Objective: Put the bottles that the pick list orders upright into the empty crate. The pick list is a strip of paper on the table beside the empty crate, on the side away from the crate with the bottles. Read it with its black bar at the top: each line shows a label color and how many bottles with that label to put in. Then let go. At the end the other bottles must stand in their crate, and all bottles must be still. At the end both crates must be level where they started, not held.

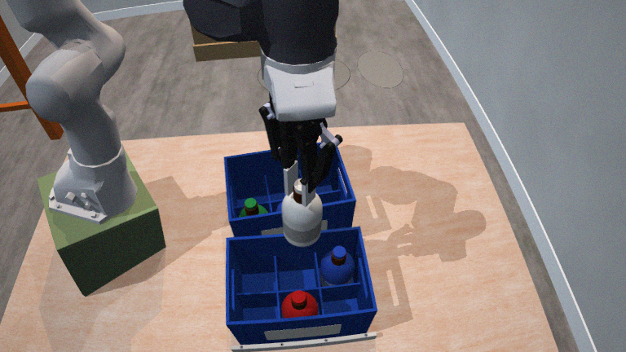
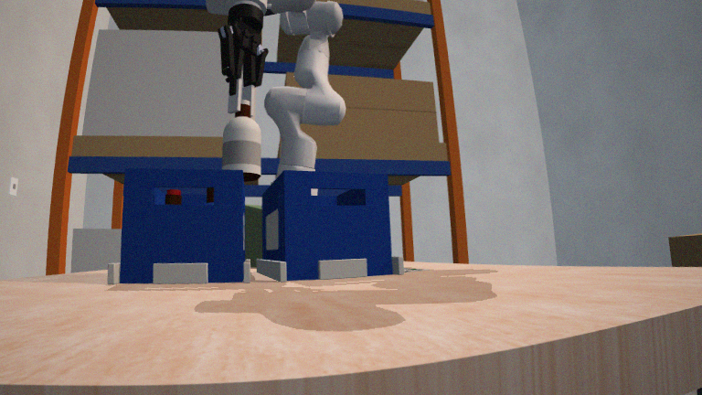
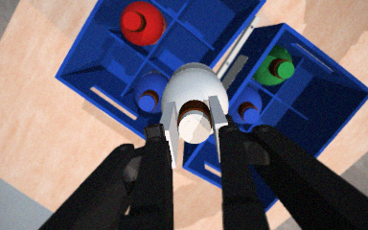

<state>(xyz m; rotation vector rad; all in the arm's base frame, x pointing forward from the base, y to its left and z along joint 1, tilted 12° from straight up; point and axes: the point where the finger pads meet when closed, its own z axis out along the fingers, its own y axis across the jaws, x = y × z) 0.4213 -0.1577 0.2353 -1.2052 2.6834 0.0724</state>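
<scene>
Now: the white bottle 80 mm below my hand. From my hand the other things lie so: red bottle: 10 mm behind, 120 mm to the right, 260 mm below; then green-labelled bottle: 110 mm behind, 100 mm to the left, 260 mm below; then blue bottle: 70 mm ahead, 30 mm to the right, 260 mm below.
</scene>
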